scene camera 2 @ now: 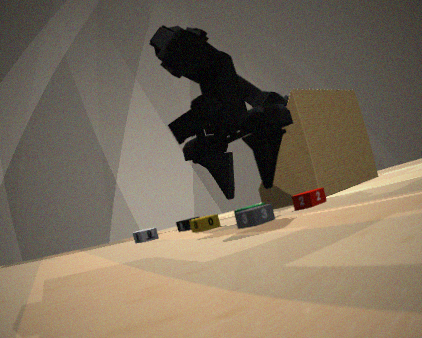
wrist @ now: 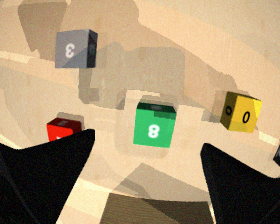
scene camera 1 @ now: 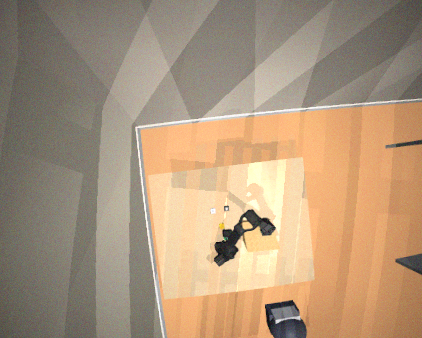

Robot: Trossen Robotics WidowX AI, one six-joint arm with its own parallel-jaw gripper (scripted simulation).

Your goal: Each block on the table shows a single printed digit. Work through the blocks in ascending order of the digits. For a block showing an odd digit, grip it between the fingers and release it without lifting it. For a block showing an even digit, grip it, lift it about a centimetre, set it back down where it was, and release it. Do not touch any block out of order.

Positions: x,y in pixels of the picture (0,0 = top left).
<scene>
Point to a yellow block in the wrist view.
At 240,113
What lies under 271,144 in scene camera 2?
My gripper.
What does my gripper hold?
Nothing.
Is my gripper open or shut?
Open.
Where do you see a grey block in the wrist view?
74,49
</scene>
